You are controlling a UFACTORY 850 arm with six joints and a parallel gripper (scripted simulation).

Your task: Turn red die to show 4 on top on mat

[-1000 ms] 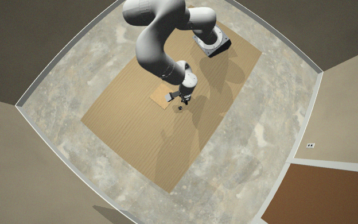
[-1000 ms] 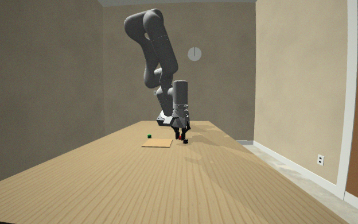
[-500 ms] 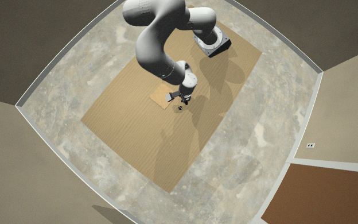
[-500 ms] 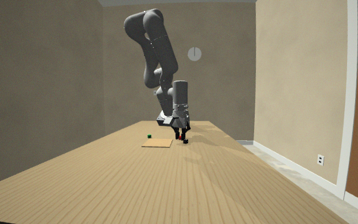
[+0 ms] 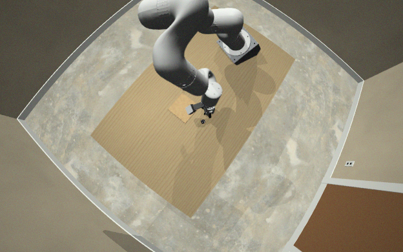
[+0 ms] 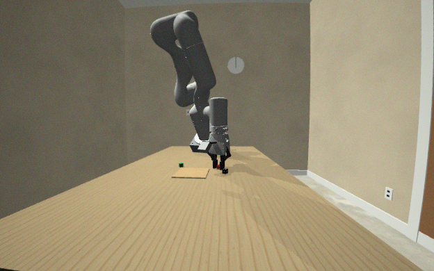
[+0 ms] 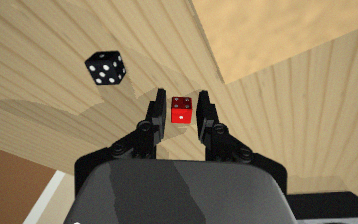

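My gripper is now 10 mm above the red die. Round my hand: black die 70 mm ahead, 10 mm to the left, 10 mm below; green die 90 mm behind, 180 mm to the right, 10 mm below; tan mat 30 mm ahead, 130 mm to the right, 20 mm below.
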